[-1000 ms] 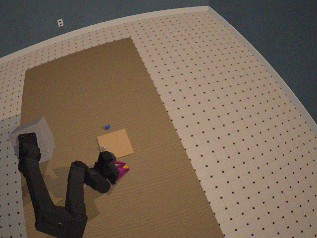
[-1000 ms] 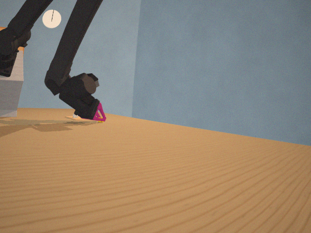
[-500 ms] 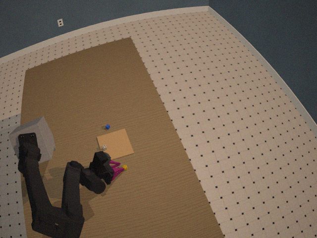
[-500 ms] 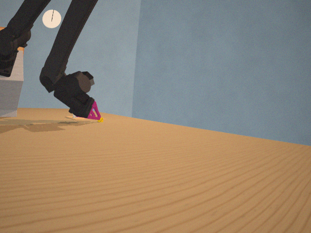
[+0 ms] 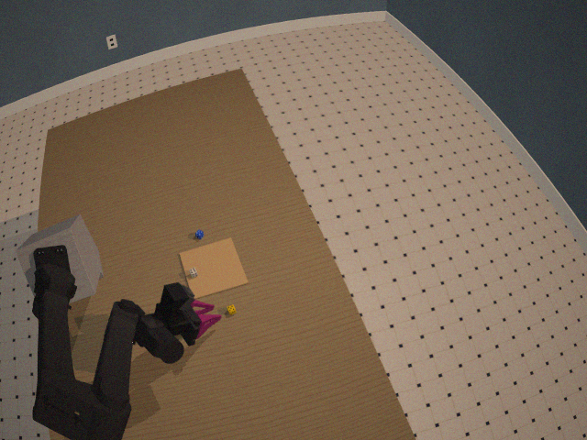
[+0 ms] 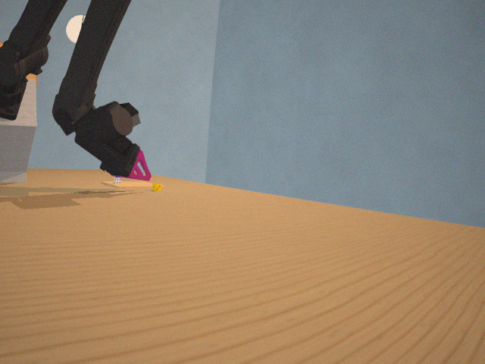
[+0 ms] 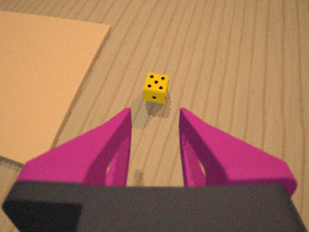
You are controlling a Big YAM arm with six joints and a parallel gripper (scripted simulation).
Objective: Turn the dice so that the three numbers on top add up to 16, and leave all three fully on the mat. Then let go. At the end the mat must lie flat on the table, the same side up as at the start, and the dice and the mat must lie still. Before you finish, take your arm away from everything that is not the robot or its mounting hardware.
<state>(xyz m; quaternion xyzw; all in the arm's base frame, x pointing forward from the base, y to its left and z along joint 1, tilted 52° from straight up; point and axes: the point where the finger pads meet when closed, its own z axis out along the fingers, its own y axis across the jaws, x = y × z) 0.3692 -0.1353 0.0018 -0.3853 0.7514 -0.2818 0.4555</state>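
Now: the yellow die 40 mm ahead of my hand, 30 mm below it and 10 mm to the left of it. Also, from my hand: mat (140 mm to the left, 30 mm below, 20 mm ahead); white die (130 mm to the left, 30 mm behind, 20 mm below); blue die (250 mm to the left, 30 mm below, 10 mm ahead).
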